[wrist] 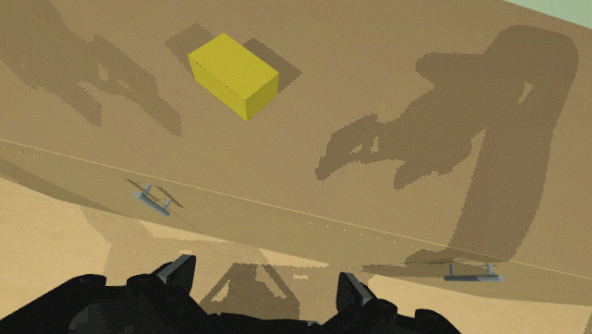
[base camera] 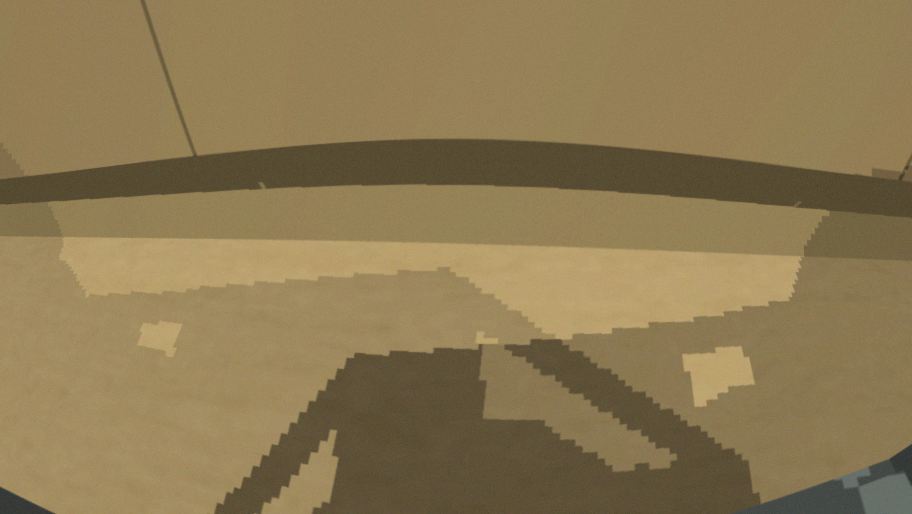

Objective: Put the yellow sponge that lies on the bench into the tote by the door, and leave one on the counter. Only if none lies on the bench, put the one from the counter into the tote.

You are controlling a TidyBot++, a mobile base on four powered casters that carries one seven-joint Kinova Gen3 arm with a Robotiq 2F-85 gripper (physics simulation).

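Frame: origin at the arm's base, x ahead, y left, z up, level; millimetres.
Where they show: gripper, between the fingertips: [wrist: 267, 280].
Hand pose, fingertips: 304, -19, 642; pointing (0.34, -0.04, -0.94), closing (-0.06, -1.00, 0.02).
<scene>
Each offset is from my fingertips to the centre of the thing, as dx, dy, dz. "spot": to the spot under its first point. Level surfaces: height alone.
A yellow sponge @[+248, +62, -105] [wrist: 232, 72], a plain block, lies on a brown wooden top @[dz -128] [wrist: 300, 200] with a handled front, in the upper middle of the wrist view. From these views I cannot tell whether that top is the bench or the counter. My gripper [wrist: 267, 280] is open, with nothing between its fingers. In the wrist view its fingertips stand at the bottom, below the sponge and apart from it. The tote and the door do not show in either view.
Two grey bar handles [wrist: 155, 204] [wrist: 473, 278] stick out from the cabinet front below the top's edge. In the base camera view the cabinet front @[spot: +106, +26, -831] [base camera: 447, 70] stands across the view above a dark recessed base [base camera: 447, 162]. Arm shadows fall on the top and floor.
</scene>
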